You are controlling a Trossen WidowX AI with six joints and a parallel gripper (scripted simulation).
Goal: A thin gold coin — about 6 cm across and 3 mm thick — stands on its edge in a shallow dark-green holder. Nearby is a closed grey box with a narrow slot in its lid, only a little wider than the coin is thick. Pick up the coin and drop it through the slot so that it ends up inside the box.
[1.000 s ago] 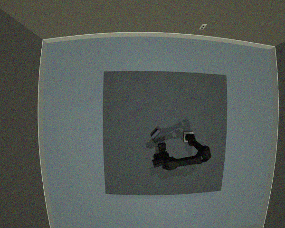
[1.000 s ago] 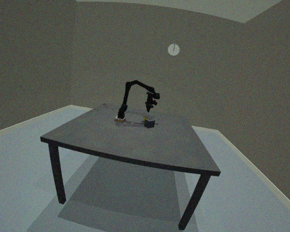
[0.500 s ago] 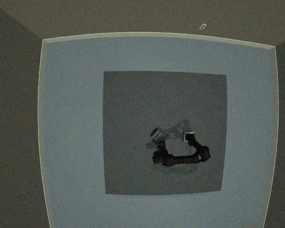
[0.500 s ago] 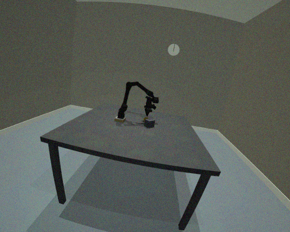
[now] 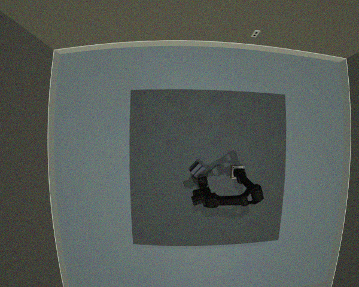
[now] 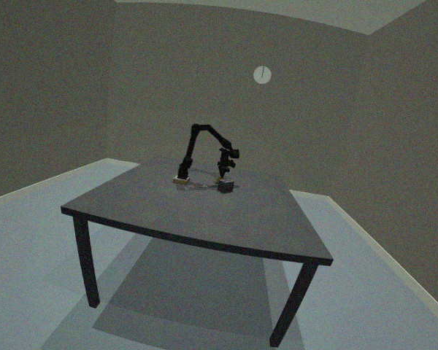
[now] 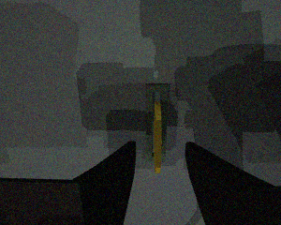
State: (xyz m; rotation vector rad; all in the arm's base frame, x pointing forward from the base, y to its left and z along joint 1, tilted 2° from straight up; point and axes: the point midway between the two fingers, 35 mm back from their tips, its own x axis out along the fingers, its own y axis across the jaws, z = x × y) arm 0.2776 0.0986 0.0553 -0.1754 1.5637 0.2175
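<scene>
Right now the gold coin is 20 mm below my gripper tip.
</scene>
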